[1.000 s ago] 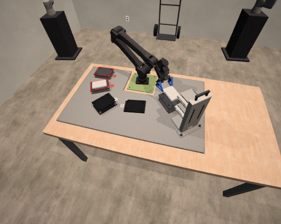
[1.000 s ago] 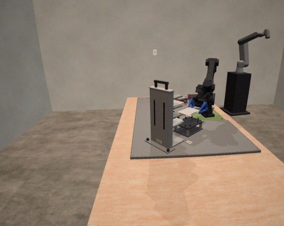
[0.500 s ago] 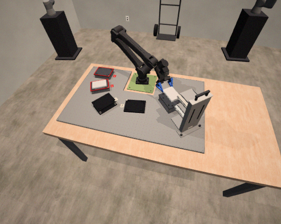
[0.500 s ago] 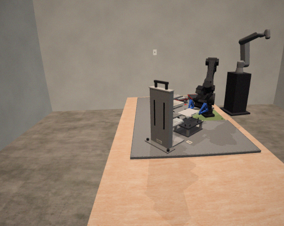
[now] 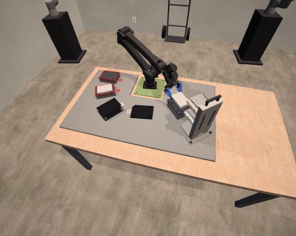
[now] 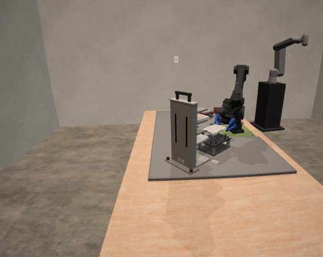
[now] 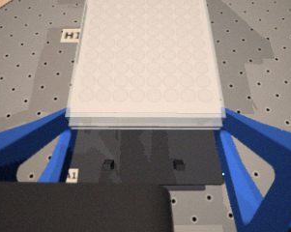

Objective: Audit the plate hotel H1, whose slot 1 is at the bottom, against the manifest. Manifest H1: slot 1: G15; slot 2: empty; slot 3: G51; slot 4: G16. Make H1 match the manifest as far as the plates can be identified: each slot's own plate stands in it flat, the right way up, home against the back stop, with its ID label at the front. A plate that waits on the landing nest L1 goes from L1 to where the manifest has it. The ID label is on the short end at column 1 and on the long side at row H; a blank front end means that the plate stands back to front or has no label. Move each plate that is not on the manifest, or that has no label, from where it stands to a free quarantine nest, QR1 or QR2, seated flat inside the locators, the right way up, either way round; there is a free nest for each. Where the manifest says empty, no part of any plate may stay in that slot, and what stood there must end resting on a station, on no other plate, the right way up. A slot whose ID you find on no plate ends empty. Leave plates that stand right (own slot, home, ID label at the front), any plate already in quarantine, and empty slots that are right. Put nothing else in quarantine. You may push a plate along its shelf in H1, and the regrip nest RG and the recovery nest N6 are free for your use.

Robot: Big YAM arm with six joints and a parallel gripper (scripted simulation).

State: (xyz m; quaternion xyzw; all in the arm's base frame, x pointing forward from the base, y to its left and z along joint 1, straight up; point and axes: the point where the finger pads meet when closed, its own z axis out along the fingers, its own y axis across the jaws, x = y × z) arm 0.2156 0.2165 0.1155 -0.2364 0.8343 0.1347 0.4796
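My hand is 50 mm above the dark raised RG nest, 40 mm short of it and 30 mm to the right of it. The rest, counted from my hand: black N6 nest (250 mm to the right, 100 mm below, 100 mm ahead); white plate labelled G51 (190 mm ahead, 120 mm to the left, 110 mm above); H1 tag (180 mm to the left, 110 mm below, 100 mm ahead).
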